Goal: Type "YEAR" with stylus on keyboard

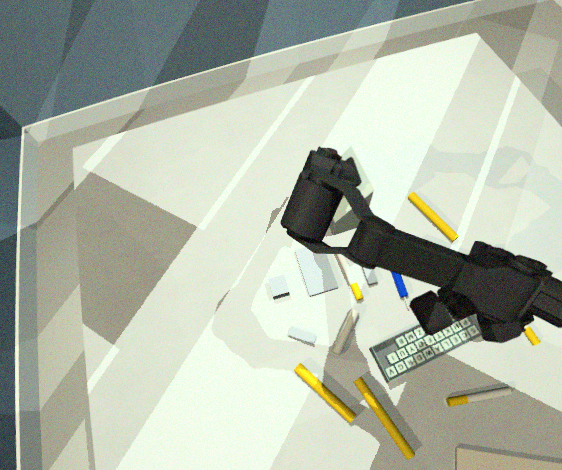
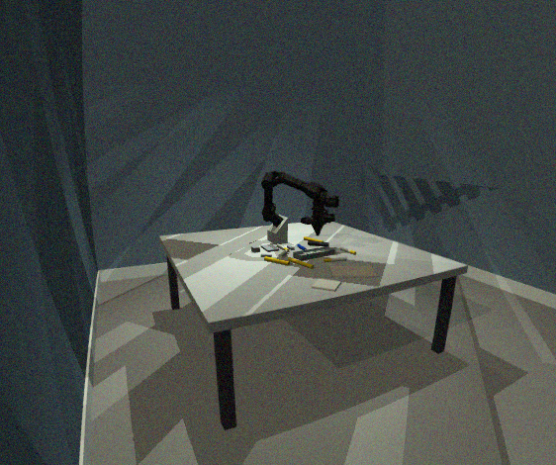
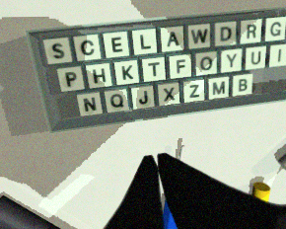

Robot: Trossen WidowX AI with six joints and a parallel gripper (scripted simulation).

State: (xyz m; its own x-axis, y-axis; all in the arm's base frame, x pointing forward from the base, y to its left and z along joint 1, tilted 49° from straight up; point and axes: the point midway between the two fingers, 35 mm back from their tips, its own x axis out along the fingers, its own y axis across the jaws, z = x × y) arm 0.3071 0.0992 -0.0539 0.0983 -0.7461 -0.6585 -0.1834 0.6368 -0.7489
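My gripper tip is 70 mm past the blue pen, 40 mm to the left of it and 90 mm above it. The rest, counted from my gripper tip: white stick: 20 mm behind, 190 mm to the right, 90 mm below; paper sheet: 330 mm ahead, 10 mm to the left, 90 mm below; dark grey rod: 130 mm behind, 70 mm to the left, 80 mm below.
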